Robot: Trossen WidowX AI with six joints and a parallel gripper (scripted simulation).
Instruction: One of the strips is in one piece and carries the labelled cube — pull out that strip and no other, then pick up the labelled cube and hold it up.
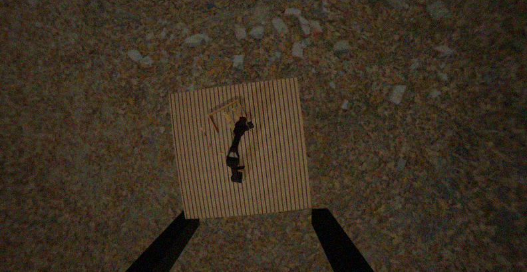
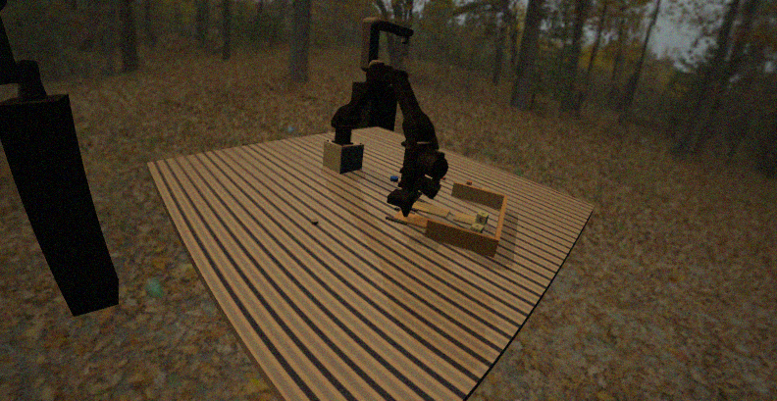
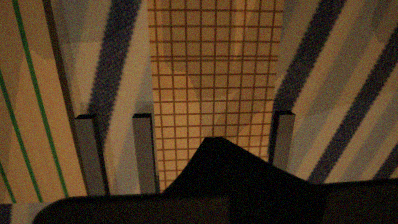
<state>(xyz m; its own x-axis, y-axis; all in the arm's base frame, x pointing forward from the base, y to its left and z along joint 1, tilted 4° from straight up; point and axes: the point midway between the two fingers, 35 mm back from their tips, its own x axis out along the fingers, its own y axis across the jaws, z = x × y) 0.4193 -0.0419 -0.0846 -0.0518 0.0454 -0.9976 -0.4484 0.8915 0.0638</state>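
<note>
The tan strip lies 90 mm ahead of my gripper tip and 40 mm to the left of it. The rest, counted from my gripper tip: blue object (230 mm behind, 160 mm to the left).
</note>
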